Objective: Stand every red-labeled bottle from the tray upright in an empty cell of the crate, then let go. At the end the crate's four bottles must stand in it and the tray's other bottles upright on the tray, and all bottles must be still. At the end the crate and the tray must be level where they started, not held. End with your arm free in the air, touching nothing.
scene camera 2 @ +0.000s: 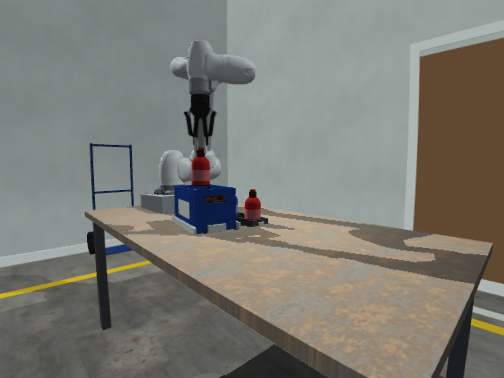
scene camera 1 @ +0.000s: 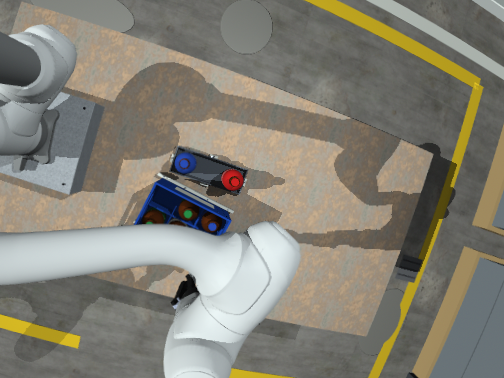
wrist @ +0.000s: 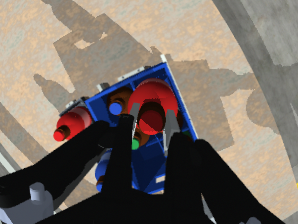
Labels:
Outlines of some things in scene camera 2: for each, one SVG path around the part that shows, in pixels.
My gripper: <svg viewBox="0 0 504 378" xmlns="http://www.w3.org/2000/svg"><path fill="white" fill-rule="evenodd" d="M192 94L190 110L184 112L188 134L193 137L194 154L197 154L199 119L202 118L204 154L207 154L208 137L213 135L216 112L210 108L209 95ZM210 113L211 117L208 132L206 117ZM191 113L194 116L193 131L190 118Z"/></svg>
A blue crate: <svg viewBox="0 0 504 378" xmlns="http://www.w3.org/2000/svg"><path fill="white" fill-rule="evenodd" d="M174 186L175 216L195 227L196 234L208 233L207 226L226 223L226 230L236 229L236 188L212 184L209 186ZM225 195L226 202L205 203L209 196Z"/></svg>

